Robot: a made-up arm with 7 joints. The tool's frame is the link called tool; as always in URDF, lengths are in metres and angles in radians.
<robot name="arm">
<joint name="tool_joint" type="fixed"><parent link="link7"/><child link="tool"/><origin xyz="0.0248 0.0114 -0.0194" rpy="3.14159 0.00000 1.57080"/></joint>
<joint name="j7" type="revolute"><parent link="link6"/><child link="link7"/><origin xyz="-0.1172 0.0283 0.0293" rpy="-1.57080 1.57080 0.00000"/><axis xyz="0 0 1"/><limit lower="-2.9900" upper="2.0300" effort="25" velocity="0.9"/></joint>
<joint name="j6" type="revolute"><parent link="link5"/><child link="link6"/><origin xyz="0.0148 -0.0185 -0.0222" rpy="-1.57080 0.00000 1.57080"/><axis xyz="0 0 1"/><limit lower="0.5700" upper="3.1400" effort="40" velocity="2.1"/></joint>
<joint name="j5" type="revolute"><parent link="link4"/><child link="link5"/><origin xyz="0.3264 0.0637 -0.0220" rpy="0.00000 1.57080 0.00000"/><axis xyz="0 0 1"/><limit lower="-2.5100" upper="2.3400" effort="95" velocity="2.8"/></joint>
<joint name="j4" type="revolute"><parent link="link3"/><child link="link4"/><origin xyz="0.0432 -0.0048 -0.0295" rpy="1.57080 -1.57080 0.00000"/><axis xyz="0 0 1"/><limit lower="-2.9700" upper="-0.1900" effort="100" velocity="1.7"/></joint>
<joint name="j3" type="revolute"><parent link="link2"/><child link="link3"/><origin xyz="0.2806 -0.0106 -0.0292" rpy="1.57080 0.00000 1.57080"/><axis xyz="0 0 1"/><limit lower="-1.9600" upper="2.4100" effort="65" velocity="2.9"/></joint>
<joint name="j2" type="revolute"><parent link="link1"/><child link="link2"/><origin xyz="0.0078 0.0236 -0.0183" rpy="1.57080 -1.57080 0.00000"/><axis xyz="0 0 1"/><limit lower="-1.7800" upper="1.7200" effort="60" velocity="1.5"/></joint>
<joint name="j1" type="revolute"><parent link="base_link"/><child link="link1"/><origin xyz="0.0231 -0.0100 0.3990" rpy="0.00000 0.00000 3.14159"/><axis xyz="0 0 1"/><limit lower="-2.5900" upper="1.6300" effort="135" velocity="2"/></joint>
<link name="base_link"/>
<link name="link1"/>
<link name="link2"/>
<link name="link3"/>
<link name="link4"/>
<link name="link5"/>
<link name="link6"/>
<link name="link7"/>
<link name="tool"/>
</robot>
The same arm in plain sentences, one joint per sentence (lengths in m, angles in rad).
The arm has seven revolute joints in a row. What follows holds with every joint at zero, and every direction is one of the base frame's.
Joint 1 sits 0.0231 m along +x and 0.01 m along -y and 0.399 m along +z from the base frame's origin and rotates about +z, from -2.59 to 1.63 rad.
Joint 2 sits 0.0078 m along -x and 0.0236 m along -y and 0.0183 m along -z from joint 1 and rotates about +y, from -1.78 to 1.72 rad.
Joint 3 sits 0.0106 m along -x and 0.0292 m along -y and 0.2806 m along +z from joint 2 and rotates about +z, from -1.96 to 2.41 rad.
Joint 4 sits 0.0432 m along +x and 0.0048 m along -y and 0.0295 m along -z from joint 3 and rotates about -y, from -2.97 to -0.19 rad.
Joint 5 sits 0.0637 m along -x and 0.022 m along +y and 0.3264 m along +z from joint 4 and rotates about +z, from -2.51 to 2.34 rad.
Joint 6 sits 0.0185 m along +x and 0.0148 m along +y and 0.0222 m along -z from joint 5 and rotates about -y, from 0.57 to 3.14 rad.
Joint 7 sits 0.1172 m along +x and 0.0293 m along -y and 0.0283 m along -z from joint 6 and rotates about -z, from -2.99 to 2.03 rad.
The tool frame, which is the frame that the pose is given for, sits 0.0114 m along +x and 0.0248 m along +y and 0.0194 m along +z from joint 7; its axes are the base frame's turned by roll 0, pitch 0 and yaw 0 rad (as in URDF: about the fixed x, then y, then z).

